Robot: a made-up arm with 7 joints.
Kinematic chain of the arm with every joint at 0, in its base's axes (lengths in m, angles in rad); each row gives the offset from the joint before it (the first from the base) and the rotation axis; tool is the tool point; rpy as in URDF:
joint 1: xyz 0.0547 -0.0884 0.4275 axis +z
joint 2: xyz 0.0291 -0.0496 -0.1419 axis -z
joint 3: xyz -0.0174 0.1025 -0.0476 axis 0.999 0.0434 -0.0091
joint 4: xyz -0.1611 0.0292 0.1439 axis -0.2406 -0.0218 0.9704
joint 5: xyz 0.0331 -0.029 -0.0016 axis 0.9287 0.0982 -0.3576
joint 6: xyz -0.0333 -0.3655 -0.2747 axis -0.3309 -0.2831 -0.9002
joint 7: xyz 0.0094 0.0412 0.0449 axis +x
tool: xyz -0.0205 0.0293 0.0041 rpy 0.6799 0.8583 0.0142
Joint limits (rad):
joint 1: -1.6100..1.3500
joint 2: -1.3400..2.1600
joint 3: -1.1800..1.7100
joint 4: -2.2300..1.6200
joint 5: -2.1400..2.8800
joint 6: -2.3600..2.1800
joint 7: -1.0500..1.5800
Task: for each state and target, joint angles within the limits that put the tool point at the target. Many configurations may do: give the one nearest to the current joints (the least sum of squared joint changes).
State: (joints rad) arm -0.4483 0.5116 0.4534 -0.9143 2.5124 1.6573 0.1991
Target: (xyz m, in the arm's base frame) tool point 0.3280 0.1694 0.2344
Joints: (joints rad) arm -0.2718 0.3376 0.0846 -0.6884 2.0182 1.7333 0.1905
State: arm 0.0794 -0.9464 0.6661 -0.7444 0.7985 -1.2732 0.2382
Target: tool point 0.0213 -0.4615 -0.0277
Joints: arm 0.3024 -1.1552 0.6870 -0.2734 0.3657 -1.4675 0.2641
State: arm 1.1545 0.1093 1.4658 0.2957 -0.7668 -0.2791 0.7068
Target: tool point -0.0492 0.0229 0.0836
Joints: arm 1.3500 -0.4344 1.7100 1.2048 0.0820 0.0702 0.5774
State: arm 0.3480 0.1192 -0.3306 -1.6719 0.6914 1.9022 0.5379
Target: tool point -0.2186 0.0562 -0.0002
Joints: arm 0.3779 0.0839 0.0187 -1.7280 0.6222 1.8283 0.5994
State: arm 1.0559 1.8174 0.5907 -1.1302 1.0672 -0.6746 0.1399
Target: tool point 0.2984 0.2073 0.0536
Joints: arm 0.8401 1.8606 -0.0737 -1.2148 1.0964 -0.5331 0.1363
